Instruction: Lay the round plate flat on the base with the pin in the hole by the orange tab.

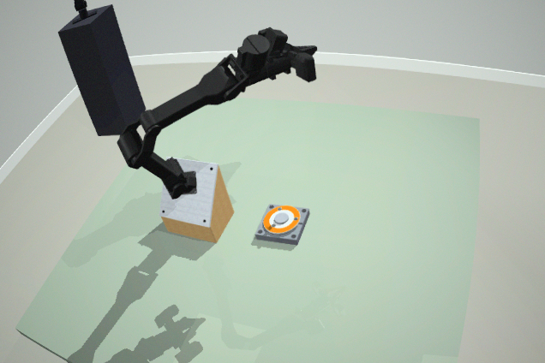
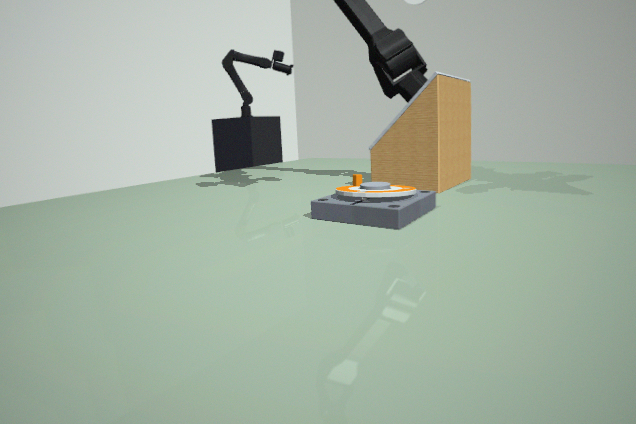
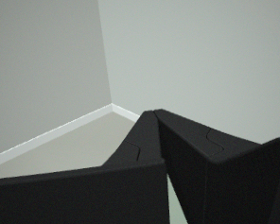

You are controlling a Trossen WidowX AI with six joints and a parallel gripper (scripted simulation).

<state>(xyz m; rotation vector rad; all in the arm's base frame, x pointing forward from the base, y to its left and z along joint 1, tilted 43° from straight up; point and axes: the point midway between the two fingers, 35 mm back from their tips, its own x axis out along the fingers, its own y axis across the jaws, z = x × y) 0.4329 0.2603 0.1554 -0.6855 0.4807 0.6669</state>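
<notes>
The round plate is 470 mm below my gripper tip, 160 mm behind it and 140 mm to the right of it. Round my gripper tip: grey square base: 480 mm below, 140 mm behind, 130 mm to the right.
</notes>
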